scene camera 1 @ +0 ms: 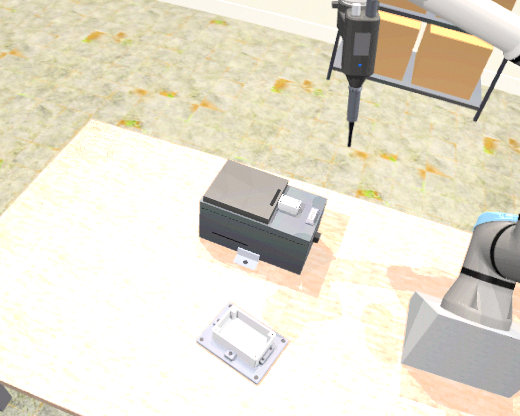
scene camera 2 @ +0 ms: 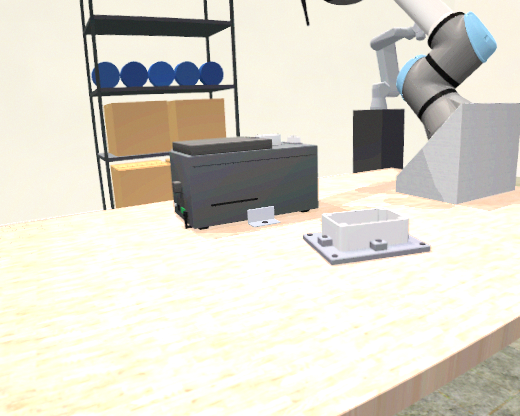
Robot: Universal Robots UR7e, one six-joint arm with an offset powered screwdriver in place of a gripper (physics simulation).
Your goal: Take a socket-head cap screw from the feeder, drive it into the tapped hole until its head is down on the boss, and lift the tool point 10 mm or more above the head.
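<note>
My screwdriver (scene camera 1: 349, 145) (scene camera 2: 308, 24) points down, its thin black tip high above and beyond the table's back edge in scene camera 1. In scene camera 2 the lower end of the bit shows at the top edge. Whether a screw sits on the tip is too small to tell. The dark box-shaped feeder (scene camera 1: 252, 240) (scene camera 2: 245, 182) stands on the table, with a small metal bracket (scene camera 1: 247, 259) (scene camera 2: 262, 218) at its front. A white open housing (scene camera 1: 232, 347) (scene camera 2: 370, 236) sits on a grey plate (scene camera 1: 242, 369) (scene camera 2: 350, 257). Small bosses with holes stand beside it, including one boss (scene camera 1: 230, 355) (scene camera 2: 378, 245). No screw is discernible in them.
The angled grey robot pedestal (scene camera 1: 457, 350) (scene camera 2: 487, 150) stands at the right of the table. In scene camera 2, a shelf rack (scene camera 2: 160, 90) with boxes and blue rolls stands behind the feeder, and a dark cabinet (scene camera 2: 367, 140) carries a small grey arm (scene camera 2: 387, 65).
</note>
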